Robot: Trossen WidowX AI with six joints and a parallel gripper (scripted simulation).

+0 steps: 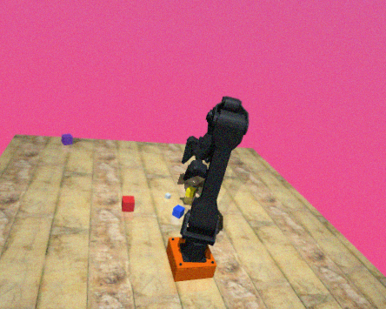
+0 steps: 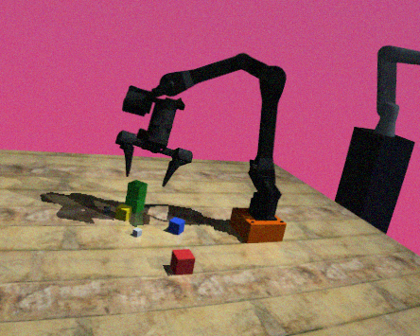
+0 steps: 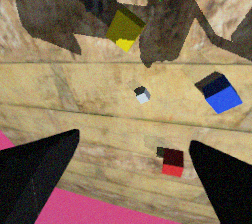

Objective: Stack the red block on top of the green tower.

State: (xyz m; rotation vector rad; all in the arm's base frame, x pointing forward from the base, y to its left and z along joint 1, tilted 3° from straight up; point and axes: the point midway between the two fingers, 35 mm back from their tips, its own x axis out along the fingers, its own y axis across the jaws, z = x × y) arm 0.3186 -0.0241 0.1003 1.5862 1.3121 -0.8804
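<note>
My gripper tip is now 70 mm past the red block, 190 mm to the right of it and 110 mm above it. Round my gripper tip: yellow block (40 mm ahead, 60 mm to the right, 110 mm below); small white cube (10 mm ahead, 40 mm to the left, 120 mm below); blue block (90 mm behind, 10 mm to the left, 110 mm below).
</note>
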